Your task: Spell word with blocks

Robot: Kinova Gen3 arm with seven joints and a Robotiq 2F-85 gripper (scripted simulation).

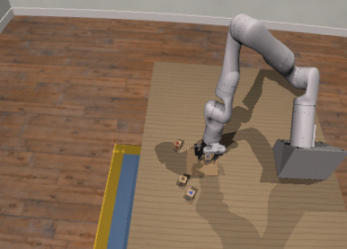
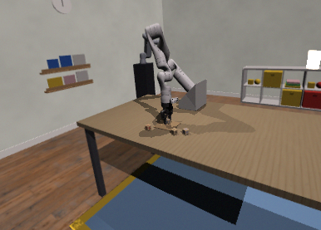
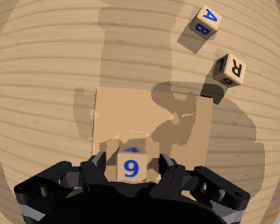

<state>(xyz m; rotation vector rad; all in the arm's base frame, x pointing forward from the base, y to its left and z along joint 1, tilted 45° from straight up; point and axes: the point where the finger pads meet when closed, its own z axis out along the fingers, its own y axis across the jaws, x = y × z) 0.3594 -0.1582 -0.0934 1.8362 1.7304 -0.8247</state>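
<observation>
My hand is 2 cm short of the tan mat, 2 cm above it and 1 cm to the right of it. Round my hand: R block: 12 cm ahead, 11 cm to the left, 1 cm below.
</observation>
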